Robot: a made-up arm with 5 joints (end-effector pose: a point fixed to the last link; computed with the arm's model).
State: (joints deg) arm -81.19 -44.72 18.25 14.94 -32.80
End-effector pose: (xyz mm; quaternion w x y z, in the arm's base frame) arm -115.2 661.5 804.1 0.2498 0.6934 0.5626 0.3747
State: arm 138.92 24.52 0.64 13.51 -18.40
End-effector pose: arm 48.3 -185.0 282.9 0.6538 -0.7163 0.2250 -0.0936
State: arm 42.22 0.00 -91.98 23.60 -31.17
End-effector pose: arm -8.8 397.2 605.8 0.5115 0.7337 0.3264 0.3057
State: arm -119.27 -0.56 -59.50 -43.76 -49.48
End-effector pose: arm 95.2 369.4 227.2 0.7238 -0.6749 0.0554 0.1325
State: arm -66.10 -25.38 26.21 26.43 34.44
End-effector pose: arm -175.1 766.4 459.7 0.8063 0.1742 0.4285 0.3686
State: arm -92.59 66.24 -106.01 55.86 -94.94
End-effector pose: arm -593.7 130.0 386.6 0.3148 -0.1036 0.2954 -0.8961
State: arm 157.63 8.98 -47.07 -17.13 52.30
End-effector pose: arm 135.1 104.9 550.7 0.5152 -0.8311 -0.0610 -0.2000
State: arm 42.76 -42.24 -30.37 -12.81 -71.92
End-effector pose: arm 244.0 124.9 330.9 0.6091 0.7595 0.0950 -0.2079
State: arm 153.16 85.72 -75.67 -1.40 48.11
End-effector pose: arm -247.3 138.4 278.0 0.5056 -0.6699 0.3055 0.4497
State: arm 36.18 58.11 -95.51 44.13 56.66
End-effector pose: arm -385.5 445.5 353.8 0.7816 -0.0886 -0.1402 0.6013
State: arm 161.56 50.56 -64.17 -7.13 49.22
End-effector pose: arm -19.5 119.3 326.8 0.5459 -0.8067 0.1649 0.1549
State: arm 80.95 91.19 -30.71 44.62 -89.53
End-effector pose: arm -412.8 205.9 20.2 0.6143 -0.0168 0.6488 0.4487
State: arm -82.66 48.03 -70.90 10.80 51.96
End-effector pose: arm -93.4 114.2 691.5 0.4637 0.8272 -0.2896 0.1298
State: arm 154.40 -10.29 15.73 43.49 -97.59
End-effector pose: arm -73.2 -379.7 525.6 0.7962 -0.2300 0.1000 -0.5506
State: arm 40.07 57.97 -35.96 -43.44 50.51
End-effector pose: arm -10.4 127.5 618.5 0.9502 0.1632 -0.2647 -0.0226
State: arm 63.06 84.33 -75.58 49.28 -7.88
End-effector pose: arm -545.1 211.7 81.7 0.5649 -0.2303 0.3036 0.7319
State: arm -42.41 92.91 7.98 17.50 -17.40
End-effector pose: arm -67.7 461.1 781.9 0.7608 0.4602 -0.4375 0.1345
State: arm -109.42 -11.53 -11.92 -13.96 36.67
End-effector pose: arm 136.9 364.4 657.0 0.4149 0.8450 0.2969 0.1606
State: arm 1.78 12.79 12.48 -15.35 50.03
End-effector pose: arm 138.7 266.1 339.8 0.9611 -0.1344 0.0568 -0.2346
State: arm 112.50 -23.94 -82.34 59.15 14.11
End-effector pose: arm -140.6 228.0 53.8 0.7952 -0.1652 0.5815 -0.0478
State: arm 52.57 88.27 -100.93 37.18 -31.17
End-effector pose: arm -635.5 163.8 386.4 0.3388 0.0959 0.4348 0.8288
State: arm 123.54 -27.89 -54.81 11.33 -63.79
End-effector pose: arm 201.4 130.0 343.1 0.9151 0.3119 0.1635 -0.1964
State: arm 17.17 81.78 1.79 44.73 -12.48
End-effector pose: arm 38.8 605.4 143.4 0.9498 -0.1186 -0.0625 0.2828
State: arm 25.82 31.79 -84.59 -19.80 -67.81
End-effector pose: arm 12.8 12.1 670.8 0.0866 0.9089 0.0495 0.4050
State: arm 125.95 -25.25 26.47 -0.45 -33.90
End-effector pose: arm 56.3 -289.3 387.3 0.6938 -0.5619 0.1587 -0.4216
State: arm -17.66 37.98 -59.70 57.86 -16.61
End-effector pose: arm -433.2 631.3 595.9 0.5944 0.4160 0.1220 0.6773
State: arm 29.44 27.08 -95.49 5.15 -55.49
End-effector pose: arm -62.9 185.2 717.8 0.1817 0.8375 0.2154 0.4681
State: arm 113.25 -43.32 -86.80 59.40 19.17
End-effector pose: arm -16.0 206.1 84.1 0.8263 -0.0972 0.5316 -0.1587
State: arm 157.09 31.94 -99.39 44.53 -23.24
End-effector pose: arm -420.3 187.3 196.5 0.6341 -0.1896 0.7495 0.0143
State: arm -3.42 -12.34 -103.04 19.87 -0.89
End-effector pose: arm 80.6 232.6 617.4 0.3281 0.8816 0.1933 0.2788
